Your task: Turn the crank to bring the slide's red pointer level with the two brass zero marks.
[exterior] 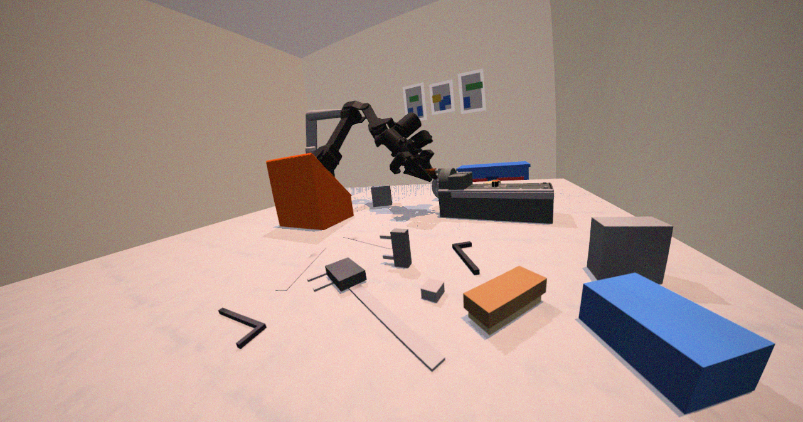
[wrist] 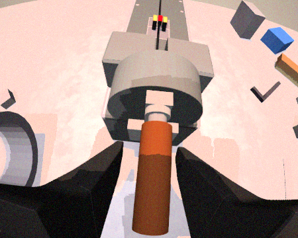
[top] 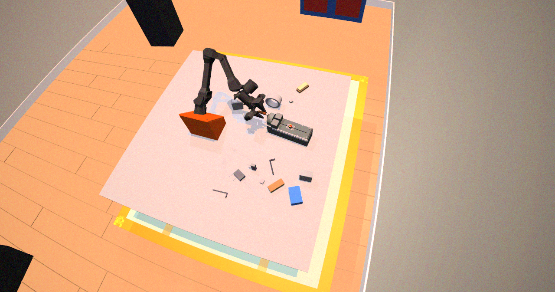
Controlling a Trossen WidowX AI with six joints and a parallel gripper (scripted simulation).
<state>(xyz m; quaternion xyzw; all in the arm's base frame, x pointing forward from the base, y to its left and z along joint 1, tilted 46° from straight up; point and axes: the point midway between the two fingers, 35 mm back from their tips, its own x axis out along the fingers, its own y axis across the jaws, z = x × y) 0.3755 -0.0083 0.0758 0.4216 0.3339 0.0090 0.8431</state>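
The crank handle is 20 mm behind my gripper tip and 20 mm above it. From my gripper tip the other things lie so: red pointer 160 mm ahead, 50 mm to the right, 10 mm below; then blue block 240 mm ahead, 440 mm to the right, 80 mm below.
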